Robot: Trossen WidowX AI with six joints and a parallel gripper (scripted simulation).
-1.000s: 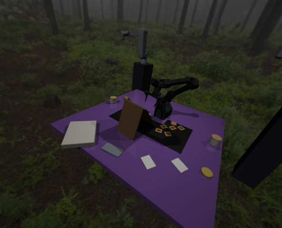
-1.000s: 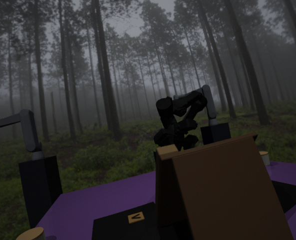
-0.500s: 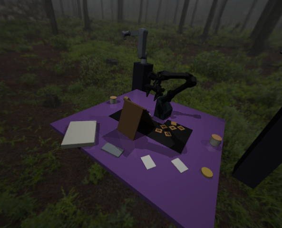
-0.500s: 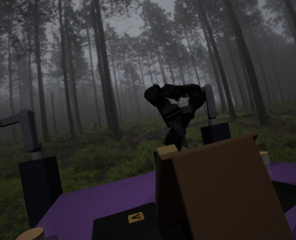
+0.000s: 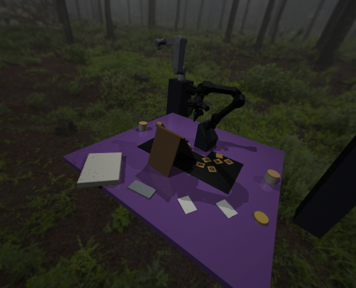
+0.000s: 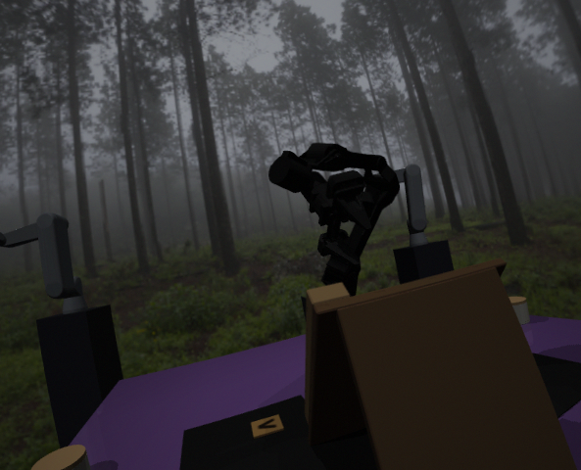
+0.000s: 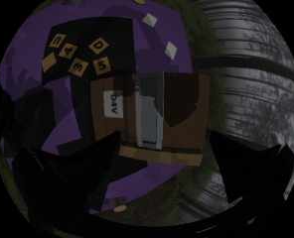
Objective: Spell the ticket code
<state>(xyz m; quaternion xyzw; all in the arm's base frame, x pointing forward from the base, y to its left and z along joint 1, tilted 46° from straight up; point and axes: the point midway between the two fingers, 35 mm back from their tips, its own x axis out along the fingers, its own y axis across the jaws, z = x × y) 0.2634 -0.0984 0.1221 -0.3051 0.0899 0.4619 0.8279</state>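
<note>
Right now my gripper tip is 32 cm above the tan letter tile marked v, 22 cm to the left of it and 11 cm past it. Round my gripper tip: white ticket: 24 cm below, 2 cm ahead, 1 cm to the left; then black mat: 32 cm below, 7 cm behind, 1 cm to the left; then grey card: 45 cm ahead, 32 cm below, 5 cm to the left.
</note>
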